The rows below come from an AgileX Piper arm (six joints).
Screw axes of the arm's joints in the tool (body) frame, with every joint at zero. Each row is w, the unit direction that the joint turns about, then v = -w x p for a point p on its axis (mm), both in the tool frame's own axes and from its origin. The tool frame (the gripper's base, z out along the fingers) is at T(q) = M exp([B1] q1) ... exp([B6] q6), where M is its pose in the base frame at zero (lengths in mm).
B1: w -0.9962 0 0.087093 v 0 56.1 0
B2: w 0 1 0 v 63.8 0 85
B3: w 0 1 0 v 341.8 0 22
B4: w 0 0 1 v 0 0 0
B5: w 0 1 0 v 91 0 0
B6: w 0 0 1 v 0 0 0
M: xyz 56.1 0 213.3 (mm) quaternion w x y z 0.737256 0 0.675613 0
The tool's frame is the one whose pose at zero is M.
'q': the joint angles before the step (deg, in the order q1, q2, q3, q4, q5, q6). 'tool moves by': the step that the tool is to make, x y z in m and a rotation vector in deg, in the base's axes. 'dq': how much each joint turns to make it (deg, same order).
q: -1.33, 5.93, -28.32, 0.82, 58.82, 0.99
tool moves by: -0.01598, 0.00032, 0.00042, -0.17, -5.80, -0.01
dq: 0.01, -5.88, 0.00, -0.04, 0.07, 0.00
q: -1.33, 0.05, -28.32, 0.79, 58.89, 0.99
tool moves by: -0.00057, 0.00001, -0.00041, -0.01, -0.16, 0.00
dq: 0.00, -0.26, 0.07, 0.00, 0.03, 0.00
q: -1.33, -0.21, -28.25, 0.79, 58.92, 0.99
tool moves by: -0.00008, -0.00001, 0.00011, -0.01, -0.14, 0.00
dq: 0.00, -0.05, 0.00, -0.01, -0.09, 0.00
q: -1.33, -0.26, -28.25, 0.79, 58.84, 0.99
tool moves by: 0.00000, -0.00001, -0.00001, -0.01, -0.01, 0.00
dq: 0.00, -0.01, 0.00, -0.01, -0.01, 0.00
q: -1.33, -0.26, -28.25, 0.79, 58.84, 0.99
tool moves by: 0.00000, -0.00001, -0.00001, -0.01, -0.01, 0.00
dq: 0.00, -0.01, 0.00, -0.01, -0.01, 0.00
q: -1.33, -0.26, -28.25, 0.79, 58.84, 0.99
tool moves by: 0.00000, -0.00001, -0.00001, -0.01, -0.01, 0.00
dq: 0.00, -0.01, 0.00, -0.01, -0.01, 0.00
